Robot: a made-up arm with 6 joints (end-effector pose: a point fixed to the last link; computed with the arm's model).
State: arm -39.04 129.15 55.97 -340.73 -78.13 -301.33
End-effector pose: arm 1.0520 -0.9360 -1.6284 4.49 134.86 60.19
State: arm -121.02 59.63 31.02 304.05 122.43 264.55
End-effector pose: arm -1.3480 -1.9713 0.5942 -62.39 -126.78 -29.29
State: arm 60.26 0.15 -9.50 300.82 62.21 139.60
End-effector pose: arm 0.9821 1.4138 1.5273 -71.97 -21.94 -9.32
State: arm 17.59 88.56 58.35 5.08 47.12 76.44
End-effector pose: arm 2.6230 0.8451 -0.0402 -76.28 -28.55 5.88
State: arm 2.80 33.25 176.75 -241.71 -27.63 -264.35
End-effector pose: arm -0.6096 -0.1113 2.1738 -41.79 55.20 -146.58
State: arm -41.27 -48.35 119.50 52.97 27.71 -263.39
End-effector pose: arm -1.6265 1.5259 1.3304 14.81 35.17 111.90
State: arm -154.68 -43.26 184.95 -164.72 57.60 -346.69
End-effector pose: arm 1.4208 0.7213 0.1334 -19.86 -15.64 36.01
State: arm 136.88 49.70 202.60 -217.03 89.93 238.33
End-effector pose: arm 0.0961 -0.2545 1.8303 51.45 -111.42 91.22
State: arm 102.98 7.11 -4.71 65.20 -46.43 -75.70
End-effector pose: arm -0.2893 1.8389 1.3043 -17.85 21.20 56.18
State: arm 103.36 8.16 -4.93 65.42 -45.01 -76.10
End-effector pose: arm -0.3085 1.8537 1.2686 -18.50 21.43 57.63
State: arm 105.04 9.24 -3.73 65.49 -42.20 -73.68
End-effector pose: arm -0.3761 1.8693 1.2703 -20.13 19.74 62.57
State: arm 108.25 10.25 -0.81 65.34 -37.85 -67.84
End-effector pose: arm -0.5020 1.8774 1.3213 -22.55 15.07 71.39
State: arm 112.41 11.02 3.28 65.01 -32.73 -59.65
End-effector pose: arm -0.6627 1.8632 1.4136 -24.78 7.24 82.03
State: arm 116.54 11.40 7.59 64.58 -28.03 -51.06
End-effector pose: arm -0.8158 1.8228 1.5258 -25.84 -2.35 91.45
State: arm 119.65 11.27 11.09 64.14 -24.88 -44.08
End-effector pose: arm -0.9212 1.7709 1.6311 -25.69 -10.88 97.41
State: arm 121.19 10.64 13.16 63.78 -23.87 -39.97
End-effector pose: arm -0.9625 1.7295 1.7096 -25.09 -15.87 99.49
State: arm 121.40 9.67 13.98 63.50 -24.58 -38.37
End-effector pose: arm -0.9540 1.7054 1.7611 -24.58 -17.36 98.91
